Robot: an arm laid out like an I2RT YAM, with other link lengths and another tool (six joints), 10 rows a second.
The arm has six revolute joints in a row. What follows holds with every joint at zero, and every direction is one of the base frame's.
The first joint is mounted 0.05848 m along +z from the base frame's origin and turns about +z.
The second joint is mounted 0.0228 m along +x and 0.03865 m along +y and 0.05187 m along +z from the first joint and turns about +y.
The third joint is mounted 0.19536 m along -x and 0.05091 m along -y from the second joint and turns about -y.
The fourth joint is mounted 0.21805 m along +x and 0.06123 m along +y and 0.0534 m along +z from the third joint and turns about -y.
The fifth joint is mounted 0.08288 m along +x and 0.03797 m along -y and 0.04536 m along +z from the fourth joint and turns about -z.
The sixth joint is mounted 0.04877 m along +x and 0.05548 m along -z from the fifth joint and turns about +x.
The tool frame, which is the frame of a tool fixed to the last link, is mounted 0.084 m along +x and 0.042 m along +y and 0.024 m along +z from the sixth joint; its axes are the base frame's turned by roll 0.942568, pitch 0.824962 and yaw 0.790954 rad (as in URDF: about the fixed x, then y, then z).
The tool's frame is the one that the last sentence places.
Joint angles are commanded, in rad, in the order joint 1, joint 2, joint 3, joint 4, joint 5, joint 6. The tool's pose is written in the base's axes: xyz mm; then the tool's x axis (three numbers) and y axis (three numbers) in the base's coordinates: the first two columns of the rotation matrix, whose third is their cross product. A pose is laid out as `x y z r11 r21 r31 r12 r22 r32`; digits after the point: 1 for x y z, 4 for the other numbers.
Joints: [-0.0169, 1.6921, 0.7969, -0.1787, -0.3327, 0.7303]
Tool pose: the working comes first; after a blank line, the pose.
Where each joint sits with the arm in this pose, in the base's axes (m; each line is computed from the numbers above, not from the rounded line before):
joint 1: 0.0000 0.0000 0.0585
joint 2: 0.0234 0.0383 0.1104
joint 3: 0.0462 -0.0130 0.3043
joint 4: 0.2253 0.0452 0.1675
joint 5: 0.3040 0.0059 0.1163
joint 6: 0.2775 0.0222 0.0493
the tool: 0.3540 0.0628 0.0058

354.0 62.8 5.8 -0.0991 0.9605 -0.2600 0.8137 0.2286 0.5344
